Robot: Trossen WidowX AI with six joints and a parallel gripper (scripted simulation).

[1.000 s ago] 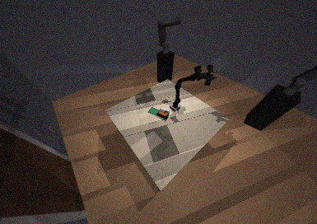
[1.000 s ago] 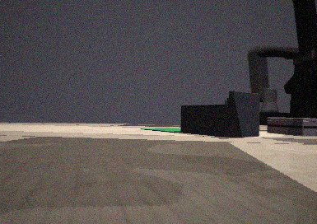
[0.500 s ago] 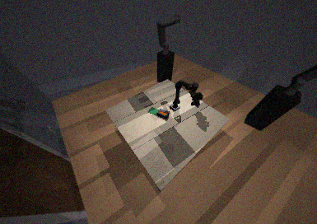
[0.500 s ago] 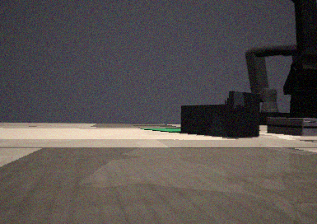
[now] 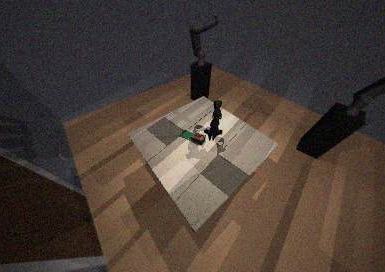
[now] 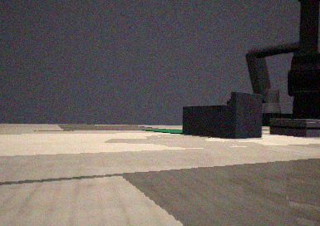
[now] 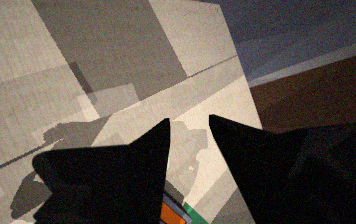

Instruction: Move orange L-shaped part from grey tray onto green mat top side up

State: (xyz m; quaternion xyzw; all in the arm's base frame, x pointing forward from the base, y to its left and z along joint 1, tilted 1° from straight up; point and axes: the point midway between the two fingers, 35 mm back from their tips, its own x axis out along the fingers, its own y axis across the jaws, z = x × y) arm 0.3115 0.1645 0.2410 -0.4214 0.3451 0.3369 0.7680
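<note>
My gripper tip is now 210 mm to the left of the orange L-shaped part, 210 mm above it and 100 mm past it. Round my gripper tip: green mat: 380 mm to the right, 270 mm below, 70 mm behind.
</note>
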